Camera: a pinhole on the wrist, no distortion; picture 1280 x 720 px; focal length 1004.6 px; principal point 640.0 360.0 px. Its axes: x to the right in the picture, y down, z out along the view. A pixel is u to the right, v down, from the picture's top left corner.
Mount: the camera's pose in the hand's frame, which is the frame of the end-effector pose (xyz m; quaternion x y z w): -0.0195 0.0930 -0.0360 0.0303 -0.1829 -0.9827 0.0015
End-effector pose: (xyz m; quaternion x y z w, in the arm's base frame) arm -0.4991 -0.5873 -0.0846 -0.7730 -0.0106 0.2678 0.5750
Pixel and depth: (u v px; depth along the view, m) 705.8 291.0 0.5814
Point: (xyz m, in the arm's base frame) -0.8851 -0.3000 -0.4460
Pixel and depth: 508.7 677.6 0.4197
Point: -0.6996 -0.2669 -0.2755
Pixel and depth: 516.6 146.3 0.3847
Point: -0.7105 -0.4288 -0.4202
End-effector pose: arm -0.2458 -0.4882 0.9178 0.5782 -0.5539 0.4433 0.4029
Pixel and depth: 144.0 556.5 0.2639
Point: -0.3720 -0.7495 0.9380
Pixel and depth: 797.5 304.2 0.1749
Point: -0.4015 -0.5987 0.8243
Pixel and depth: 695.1 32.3 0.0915
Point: -0.3964 -0.5258 0.8746
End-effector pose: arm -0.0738 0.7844 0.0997 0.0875 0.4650 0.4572 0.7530
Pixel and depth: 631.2 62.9 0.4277
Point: -0.0539 1.0530 0.5030
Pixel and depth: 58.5 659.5 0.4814
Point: 0.2526 1.1784 0.2989
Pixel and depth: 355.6 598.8 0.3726
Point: 0.1195 1.0177 0.3347
